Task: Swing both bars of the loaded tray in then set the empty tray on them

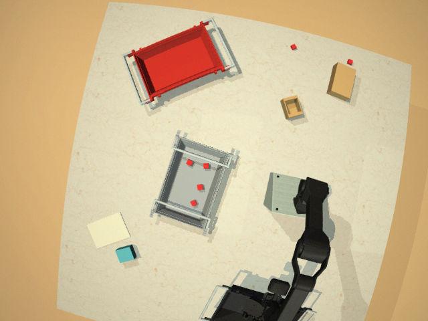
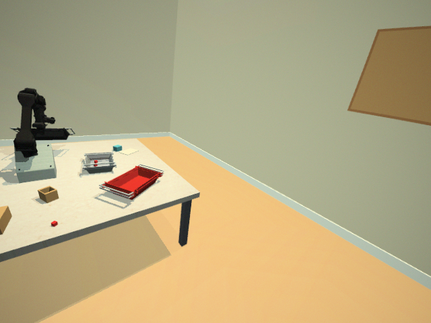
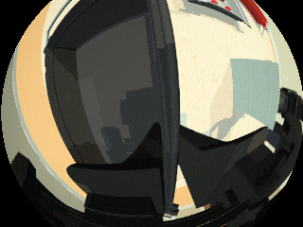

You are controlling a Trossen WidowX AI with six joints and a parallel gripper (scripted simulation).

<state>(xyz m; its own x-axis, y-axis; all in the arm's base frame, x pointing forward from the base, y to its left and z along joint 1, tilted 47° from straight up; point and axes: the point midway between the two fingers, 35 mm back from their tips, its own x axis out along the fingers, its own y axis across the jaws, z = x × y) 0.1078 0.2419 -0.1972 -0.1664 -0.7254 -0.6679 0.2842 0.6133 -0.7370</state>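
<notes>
Right now my gripper tip is 20 mm short of the black tray, 80 mm to the right of it and 10 mm above it. Round my gripper tip: cream flat pad: 580 mm ahead, 160 mm to the right, 180 mm below; teal cube: 500 mm ahead, 80 mm to the right, 160 mm below; wooden box: 70 mm behind, 640 mm to the right, 160 mm below.
</notes>
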